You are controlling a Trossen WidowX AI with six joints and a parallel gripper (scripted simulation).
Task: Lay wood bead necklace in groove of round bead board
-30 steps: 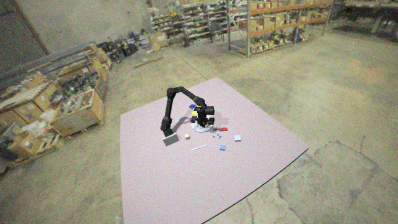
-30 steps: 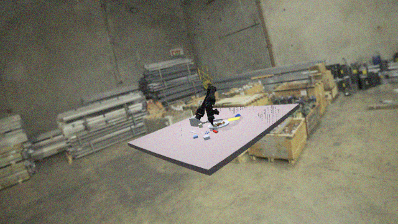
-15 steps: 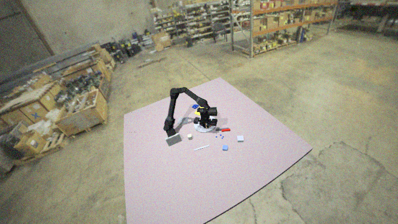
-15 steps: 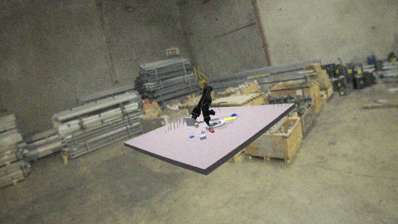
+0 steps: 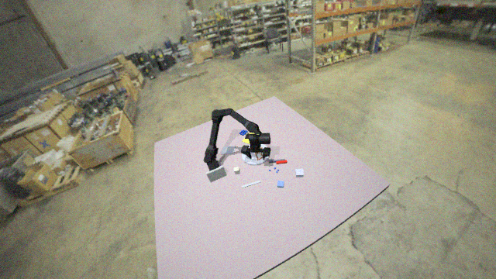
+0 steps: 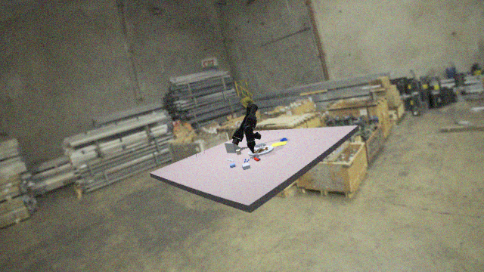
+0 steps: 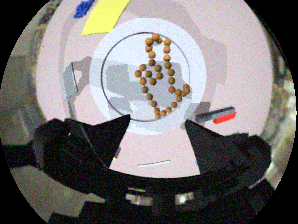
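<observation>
My gripper tip is now 16 cm past the cream cube and 3 cm to the left of it. Round my gripper tip: white stick (16 cm to the right, 10 cm behind, 2 cm below); then red-handled tool (13 cm ahead, 8 cm to the right, 2 cm below); then blue block (24 cm to the right, 6 cm ahead, 1 cm below).
</observation>
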